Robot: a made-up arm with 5 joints.
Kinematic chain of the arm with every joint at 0, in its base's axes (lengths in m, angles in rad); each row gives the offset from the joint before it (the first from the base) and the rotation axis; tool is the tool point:
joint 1: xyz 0 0 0.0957 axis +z
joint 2: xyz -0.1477 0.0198 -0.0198 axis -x
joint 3: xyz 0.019 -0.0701 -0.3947 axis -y
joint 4: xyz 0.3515 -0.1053 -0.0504 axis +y
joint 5: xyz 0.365 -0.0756 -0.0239 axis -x
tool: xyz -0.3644 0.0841 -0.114
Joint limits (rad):
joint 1: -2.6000..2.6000
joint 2: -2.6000..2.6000
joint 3: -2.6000..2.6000
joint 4: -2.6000..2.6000
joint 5: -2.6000..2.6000
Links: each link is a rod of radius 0.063 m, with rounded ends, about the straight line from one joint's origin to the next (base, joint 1, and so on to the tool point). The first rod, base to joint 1, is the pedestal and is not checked.
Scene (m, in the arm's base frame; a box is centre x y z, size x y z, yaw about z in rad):
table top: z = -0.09
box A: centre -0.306 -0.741 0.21 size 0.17 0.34 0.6 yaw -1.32
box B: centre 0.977 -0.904 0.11 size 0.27 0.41 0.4 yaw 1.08
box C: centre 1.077 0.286 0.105 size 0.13 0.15 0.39 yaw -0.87
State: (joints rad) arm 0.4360 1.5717 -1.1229 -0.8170 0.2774
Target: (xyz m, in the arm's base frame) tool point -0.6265 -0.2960 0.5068
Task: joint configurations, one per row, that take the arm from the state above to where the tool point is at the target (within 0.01 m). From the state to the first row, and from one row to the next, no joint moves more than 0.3 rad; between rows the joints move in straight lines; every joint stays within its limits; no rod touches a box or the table.
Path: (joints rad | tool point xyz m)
1: 0.3947 1.8031 -1.1508 -0.7132 0.2380 | 0.2141 -0.7644 0.4685
2: 0.3533 2.0345 -1.1788 -0.6094 0.1986 | 0.1170 -0.6715 0.6347
3: 0.3120 2.2660 -1.2067 -0.5056 0.1592 | 0.0194 -0.5384 0.7670
4: 0.0872 2.1702 -1.4860 -0.4106 0.1689 | -0.2320 -0.5750 0.6938
5: -0.1376 2.0745 -1.7653 -0.3156 0.1787 | -0.4669 -0.4854 0.6024
6: -0.3624 1.9788 -2.0446 -0.2206 0.1884 | -0.6265 -0.2960 0.5068

